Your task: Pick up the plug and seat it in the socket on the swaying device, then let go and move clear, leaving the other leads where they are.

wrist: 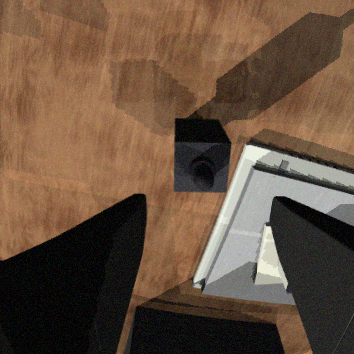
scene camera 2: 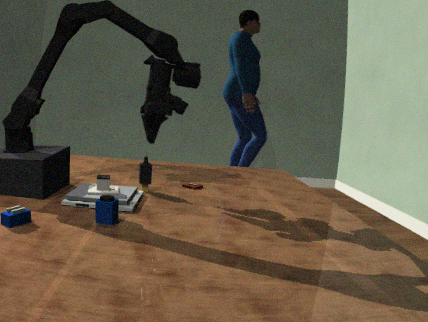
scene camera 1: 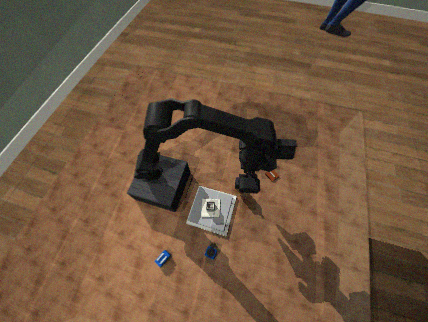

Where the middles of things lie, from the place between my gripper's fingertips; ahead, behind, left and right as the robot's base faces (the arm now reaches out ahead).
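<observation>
The plug (wrist: 201, 147) is 8 cm below my hand and 1 cm behind it. As for the device (scene camera 1: 210, 208), my hand's 12 cm to the left of it, 9 cm above it and 9 cm past it.
</observation>
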